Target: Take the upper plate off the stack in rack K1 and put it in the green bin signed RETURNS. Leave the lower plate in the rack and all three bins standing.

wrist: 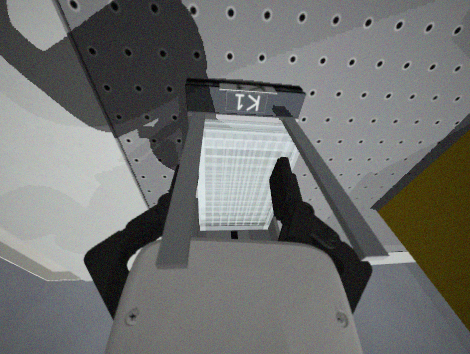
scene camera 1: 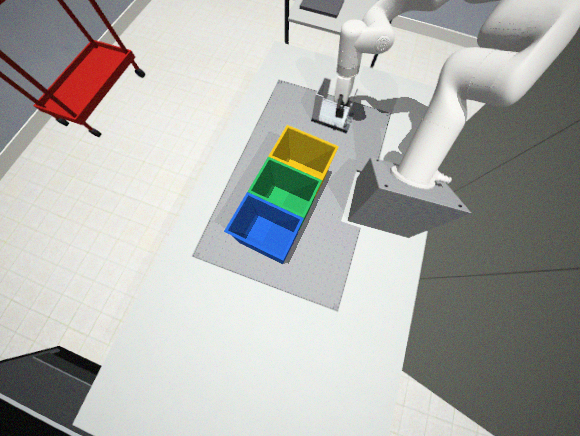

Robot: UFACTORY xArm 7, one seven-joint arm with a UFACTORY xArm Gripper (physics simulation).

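Places are measured from the arm's base along level axes (x left, y back, z up), in metres.
Where they show: gripper, fingertip midpoint: (wrist: 236, 165) (scene camera 1: 341, 111); arm's base, origin of the base link: (scene camera 1: 411, 178).
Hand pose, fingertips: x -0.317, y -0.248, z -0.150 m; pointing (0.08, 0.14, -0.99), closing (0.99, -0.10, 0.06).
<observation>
Things, the pixels of their centre, and the offset from my fingertips. Level surfaces: height alone.
- green bin, body centre: (scene camera 1: 285, 197) dx +0.448, dy -0.097, dz +0.042 m
- yellow bin, body centre: (scene camera 1: 301, 166) dx +0.318, dy -0.078, dz +0.042 m
- blue bin, body centre: (scene camera 1: 266, 232) dx +0.577, dy -0.117, dz +0.042 m
- grey perforated board, its level: dz -0.048 m
- white table, its level: dz -0.061 m
Clear, pale gridded plates (scene camera 1: 327, 110) (wrist: 235, 180) lie stacked in the grey rack K1 (scene camera 1: 314, 120) (wrist: 202, 102); the upper and lower plate cannot be told apart. My gripper (scene camera 1: 340, 109) (wrist: 236, 165) is above the rack, its fingers partly closed but well apart. In the wrist view its right finger overlaps the plate's right side; the left fingertip is mostly hidden behind a rack post. I see no plate lifted clear with the fingers. The green bin (scene camera 1: 295, 200) stands upright between the yellow bin (scene camera 1: 303, 162) and the blue bin (scene camera 1: 270, 232). The RETURNS sign is not readable.
The rack and bins stand on a grey perforated board (scene camera 1: 315, 280) (wrist: 350, 40) on the white table (scene camera 1: 240, 345). The yellow bin (wrist: 440, 230) is close to the rack. Two tall rack posts flank the plates. The arm's grey base block (scene camera 1: 400, 207) stands right of the bins.
</observation>
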